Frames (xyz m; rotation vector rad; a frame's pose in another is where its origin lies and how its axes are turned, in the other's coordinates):
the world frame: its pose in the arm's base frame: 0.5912 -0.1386 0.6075 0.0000 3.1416 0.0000
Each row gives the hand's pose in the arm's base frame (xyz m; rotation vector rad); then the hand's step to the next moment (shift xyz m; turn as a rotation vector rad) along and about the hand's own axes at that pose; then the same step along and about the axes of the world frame.
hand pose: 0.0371 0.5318 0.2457 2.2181 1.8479 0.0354
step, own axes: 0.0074 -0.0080 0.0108 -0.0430 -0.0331 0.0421
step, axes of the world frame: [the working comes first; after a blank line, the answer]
step, axes of the arm's base frame: -0.0043 0.0066 -0.0132 -0.0327 -0.0439 -0.0415

0.0043 0.0066 0.0132 0.0327 -0.0439 0.0415
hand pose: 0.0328 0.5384 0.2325 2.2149 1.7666 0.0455
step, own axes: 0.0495 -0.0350 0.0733 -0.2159 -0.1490 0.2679
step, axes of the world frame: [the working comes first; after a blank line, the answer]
step, axes of the arm's base frame: -0.0056 0.0382 -0.0869 -0.1358 -0.2359 -0.2579

0.0056 0.0382 0.0869 0.1358 -0.2359 0.2579
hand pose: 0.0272 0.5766 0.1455 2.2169 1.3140 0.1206
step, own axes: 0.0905 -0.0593 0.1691 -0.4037 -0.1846 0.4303
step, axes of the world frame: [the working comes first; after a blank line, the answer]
step, axes of the arm's base frame: 0.0588 0.0272 -0.1900 -0.2046 -0.4465 -0.3755

-0.0588 0.0272 0.1900 0.2046 -0.4465 0.3755
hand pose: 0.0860 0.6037 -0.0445 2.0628 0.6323 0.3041
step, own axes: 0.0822 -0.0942 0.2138 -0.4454 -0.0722 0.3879
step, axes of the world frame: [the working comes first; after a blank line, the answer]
step, axes of the arm's base frame: 0.1342 -0.0663 -0.1973 -0.2228 -0.4883 -0.2568

-0.1342 -0.0663 0.1973 0.2228 -0.4883 0.2568
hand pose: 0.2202 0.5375 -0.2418 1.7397 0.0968 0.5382
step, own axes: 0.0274 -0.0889 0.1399 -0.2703 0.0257 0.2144
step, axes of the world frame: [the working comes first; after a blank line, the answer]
step, axes of the arm's base frame: 0.1005 -0.0950 -0.0954 -0.1592 -0.2945 -0.0873

-0.1005 -0.0950 0.0954 0.1592 -0.2945 0.0873
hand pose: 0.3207 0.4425 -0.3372 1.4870 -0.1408 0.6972
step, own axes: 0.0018 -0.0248 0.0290 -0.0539 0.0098 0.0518
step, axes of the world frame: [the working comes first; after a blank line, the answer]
step, axes of the arm's base frame: 0.0234 -0.0249 -0.0171 -0.0311 -0.0675 -0.0123

-0.0234 -0.0249 0.0171 0.0311 -0.0675 0.0123
